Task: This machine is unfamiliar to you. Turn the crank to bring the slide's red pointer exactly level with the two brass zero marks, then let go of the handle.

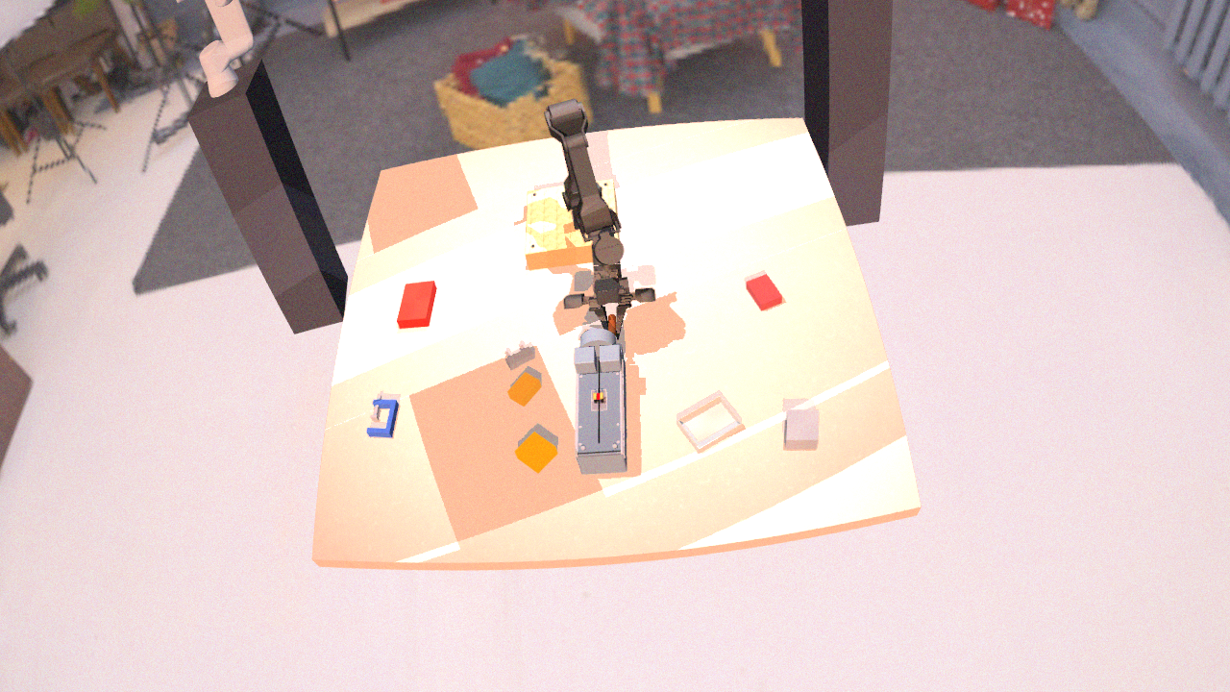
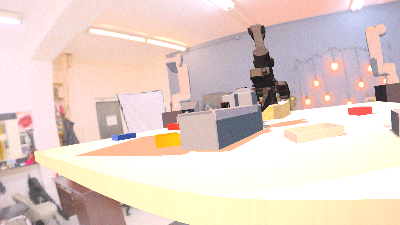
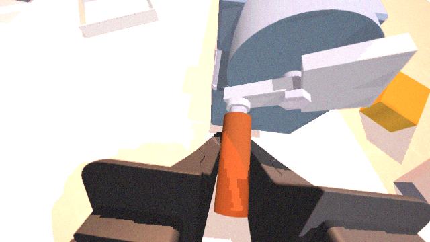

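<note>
Right now the orange crank handle is 20 mm behind my gripper tip and 20 mm above it. From my gripper tip the other things lie so: shallow white tray: 230 mm ahead, 150 mm to the left, 50 mm below; then red pointer: 160 mm ahead, 50 mm to the right, 30 mm above; then yellow cube: 210 mm ahead, 200 mm to the right, 40 mm below.
</note>
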